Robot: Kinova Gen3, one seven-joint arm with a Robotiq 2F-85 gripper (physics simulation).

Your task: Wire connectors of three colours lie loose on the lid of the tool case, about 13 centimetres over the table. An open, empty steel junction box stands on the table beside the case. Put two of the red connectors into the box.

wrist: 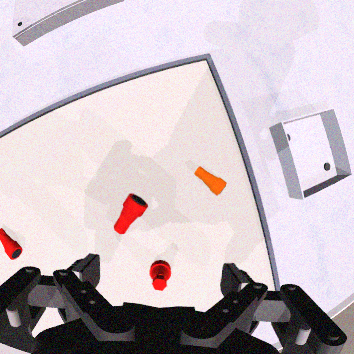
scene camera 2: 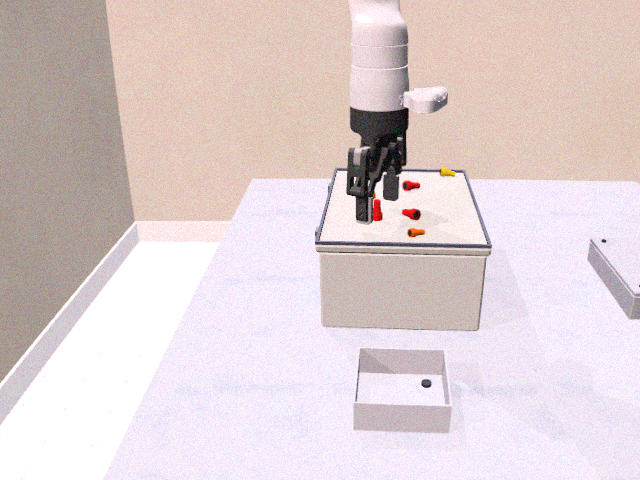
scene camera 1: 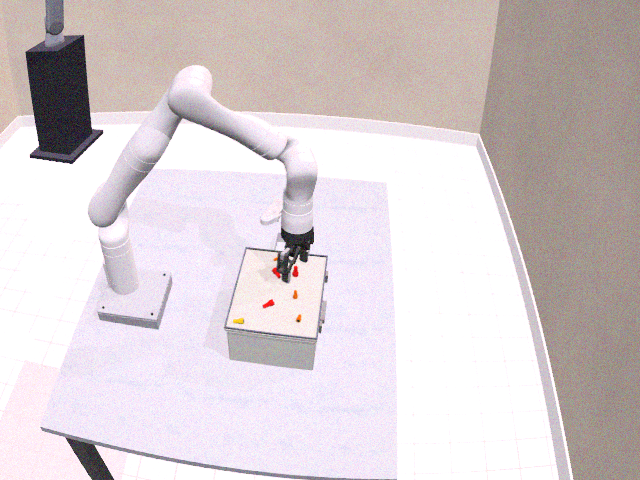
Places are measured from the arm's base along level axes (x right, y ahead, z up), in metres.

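Pixels of known places: gripper, fingertip midpoint: (wrist: 160, 273) (scene camera 2: 378, 211) (scene camera 1: 295, 271); arm's base, origin of the base link: (scene camera 1: 125, 283).
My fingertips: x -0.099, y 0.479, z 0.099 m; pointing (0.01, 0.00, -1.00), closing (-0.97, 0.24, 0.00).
For each thing: its middle in the pictures, then the offset to it from my fingertips. "spot": a spot on its surface instead.
- case lid, surface spot: (wrist: 50, 175) (scene camera 1: 256, 287) spot: dx +0.073, dy -0.080, dz -0.012 m
- second red connector, body centre: (wrist: 128, 214) (scene camera 2: 410, 213) (scene camera 1: 277, 273) dx +0.015, dy -0.043, dz -0.006 m
- third red connector, body centre: (wrist: 7, 242) (scene camera 2: 411, 185) (scene camera 1: 268, 304) dx +0.128, dy -0.032, dz -0.006 m
- open steel box, body centre: (scene camera 2: 401, 388) (wrist: 313, 151) (scene camera 1: 291, 249) dx -0.221, dy -0.065, dz -0.119 m
- orange connector, body centre: (wrist: 209, 179) (scene camera 2: 416, 232) dx -0.044, dy -0.057, dz -0.008 m
- yellow connector, body centre: (scene camera 2: 447, 172) (scene camera 1: 238, 321) dx +0.205, dy -0.083, dz -0.007 m
- case body, body centre: (scene camera 2: 400, 245) (scene camera 1: 278, 310) dx +0.069, dy -0.024, dz -0.081 m
A red connector (scene camera 1: 295, 271) (scene camera 2: 377, 210) (wrist: 160, 274) stands upright on the case lid (scene camera 1: 248, 289) (scene camera 2: 449, 198) (wrist: 50, 175). My gripper (scene camera 1: 294, 267) (scene camera 2: 377, 208) (wrist: 160, 273) is open and low over the lid; in the wrist view this connector shows between its spread fingertips, not gripped. A second red connector (scene camera 1: 276, 272) (scene camera 2: 412, 213) (wrist: 131, 213) lies on its side close by. A third red connector (scene camera 1: 268, 303) (scene camera 2: 410, 185) (wrist: 10, 244) lies farther off. The open steel box (scene camera 2: 401, 417) (wrist: 287, 162) stands on the table beside the case, with no connector in it.
An orange connector (scene camera 2: 416, 232) (wrist: 210, 180) lies near the lid edge on the box side. Two more orange connectors (scene camera 1: 295, 294) (scene camera 1: 298, 318) and a yellow connector (scene camera 1: 238, 320) (scene camera 2: 447, 172) are on the lid. The case body (scene camera 1: 271, 348) (scene camera 2: 400, 289) is a tall block beside the box.
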